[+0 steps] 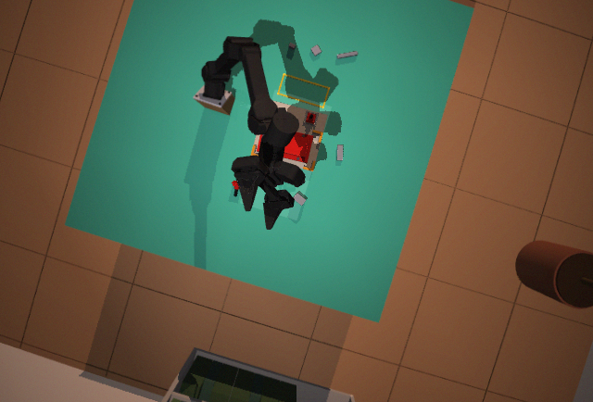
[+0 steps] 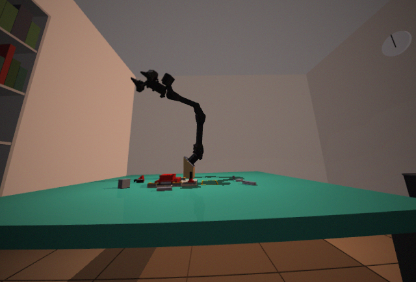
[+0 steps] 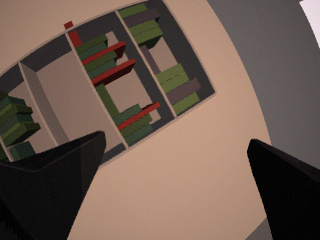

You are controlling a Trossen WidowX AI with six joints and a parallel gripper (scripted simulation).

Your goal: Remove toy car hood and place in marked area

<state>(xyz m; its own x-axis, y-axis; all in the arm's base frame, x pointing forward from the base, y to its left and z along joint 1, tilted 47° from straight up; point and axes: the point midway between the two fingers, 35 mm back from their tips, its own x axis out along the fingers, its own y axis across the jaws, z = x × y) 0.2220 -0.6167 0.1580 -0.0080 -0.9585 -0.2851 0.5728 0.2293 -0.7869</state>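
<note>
Now: gripper tip 61 cm above the hood, 22 cm to the right of it and 3 cm short of it.
</note>
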